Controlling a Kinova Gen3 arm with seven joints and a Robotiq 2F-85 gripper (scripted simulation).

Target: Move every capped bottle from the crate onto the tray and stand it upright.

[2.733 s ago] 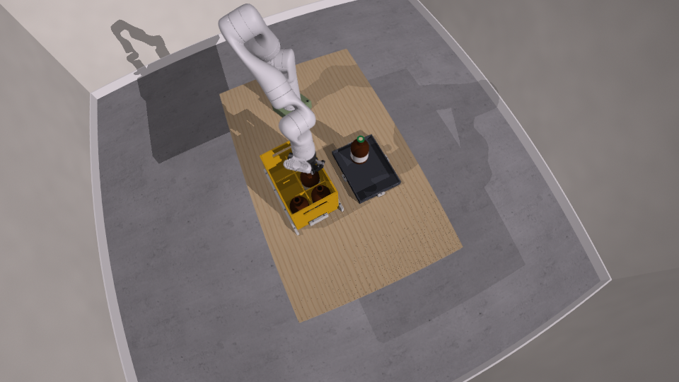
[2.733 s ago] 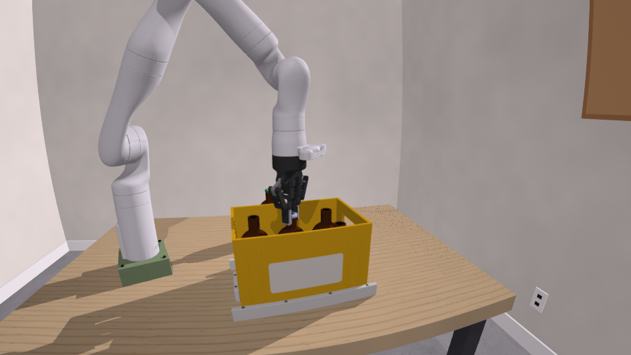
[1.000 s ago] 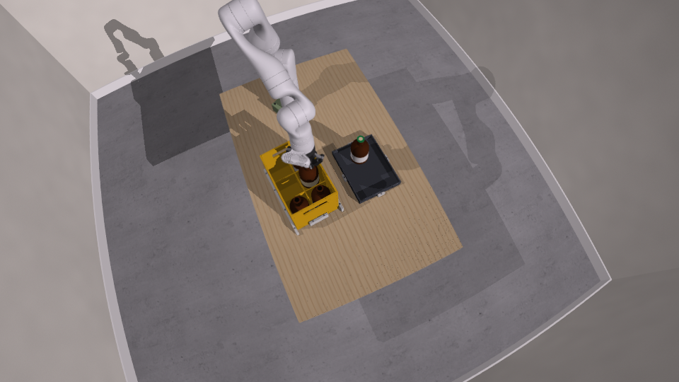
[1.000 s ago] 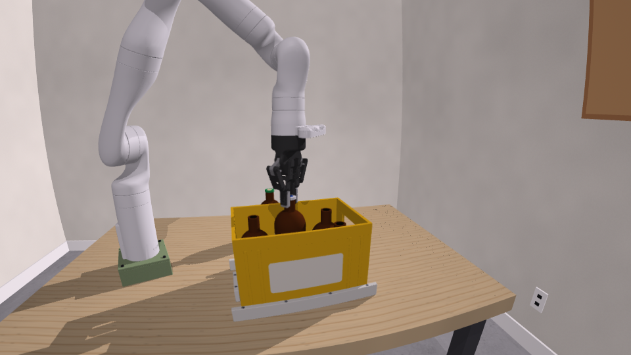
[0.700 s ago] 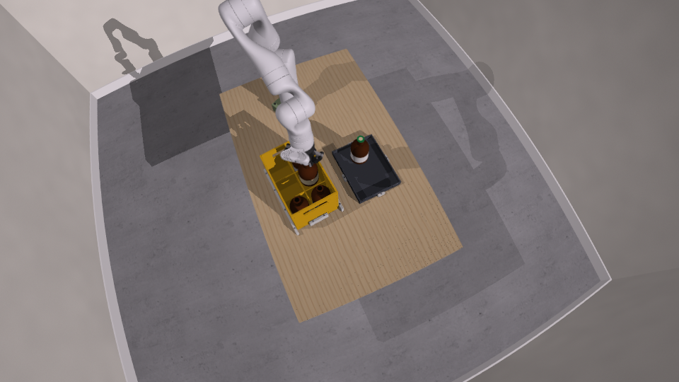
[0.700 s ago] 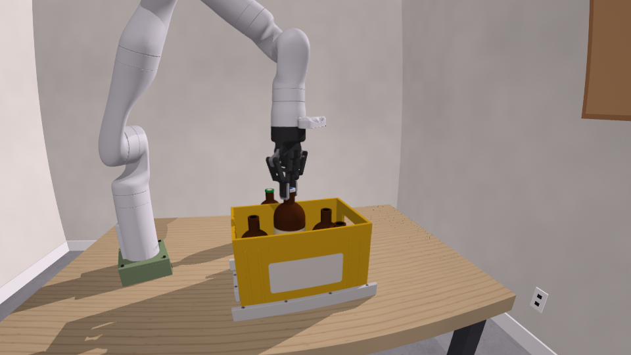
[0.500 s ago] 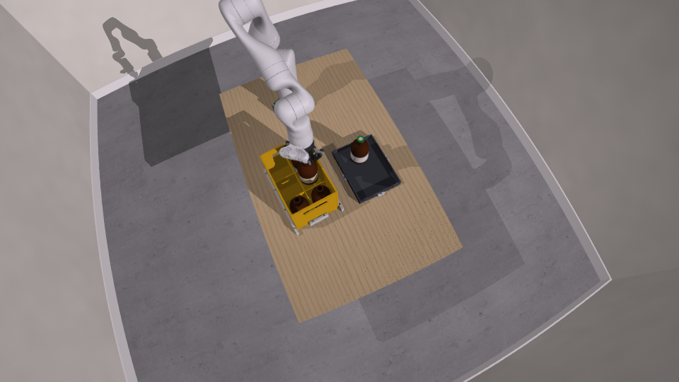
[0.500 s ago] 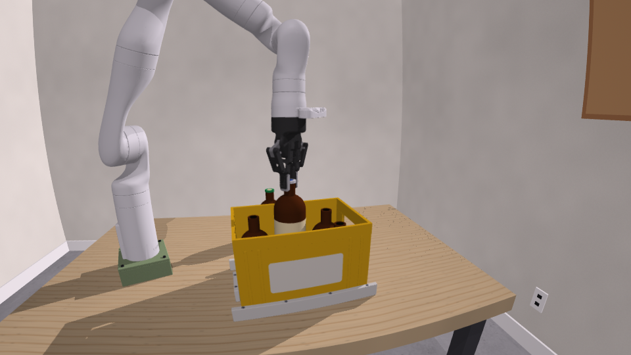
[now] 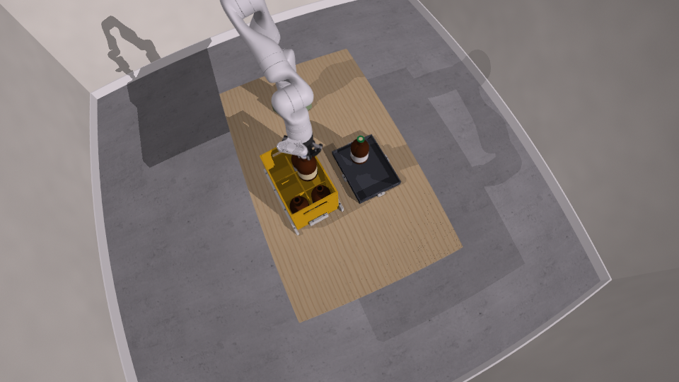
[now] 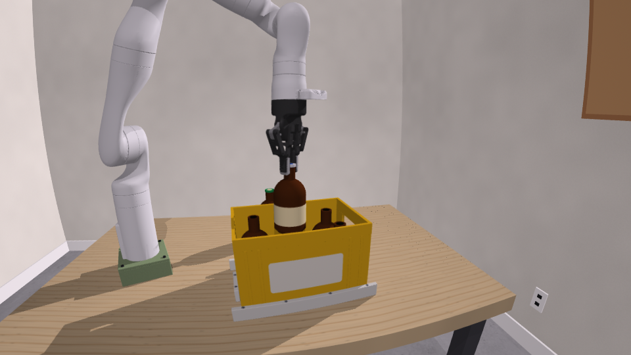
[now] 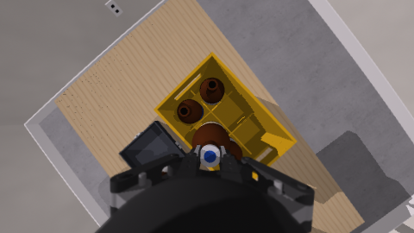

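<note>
Now: the blue-capped brown bottle 7 cm below my hand. From my hand the other things lie so: yellow crate (4 cm to the right, 19 cm below); then dark tray (4 cm ahead, 23 cm to the left, 26 cm below).
</note>
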